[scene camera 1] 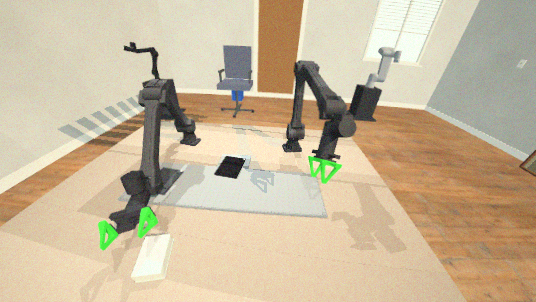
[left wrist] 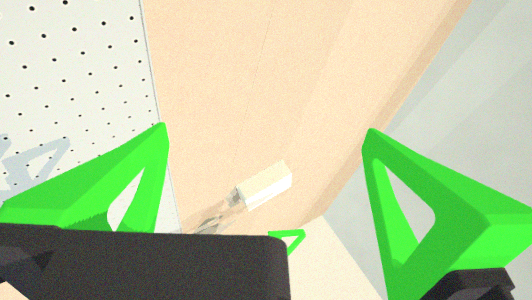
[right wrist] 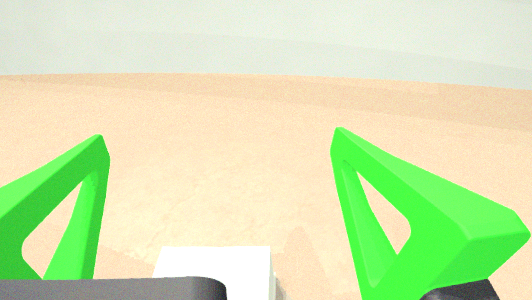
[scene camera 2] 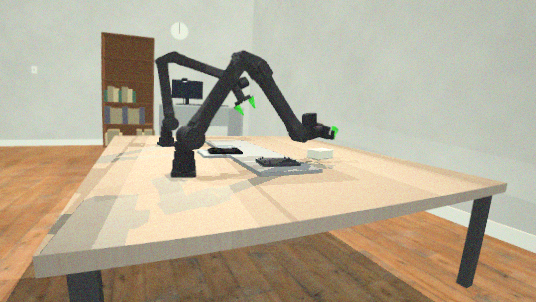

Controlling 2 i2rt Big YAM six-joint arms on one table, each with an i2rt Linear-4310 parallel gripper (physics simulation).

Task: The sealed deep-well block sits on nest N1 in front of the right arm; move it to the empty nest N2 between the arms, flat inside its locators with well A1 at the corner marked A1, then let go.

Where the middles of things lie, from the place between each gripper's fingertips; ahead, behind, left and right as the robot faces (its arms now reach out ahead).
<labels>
I see the white block [scene camera 1: 153, 260] 210 mm ahead of my left hand, 530 mm to the right of it and 200 mm below it.
My right gripper is now 30 mm past the white block, 30 mm to the right of it and 140 mm above it.
</labels>
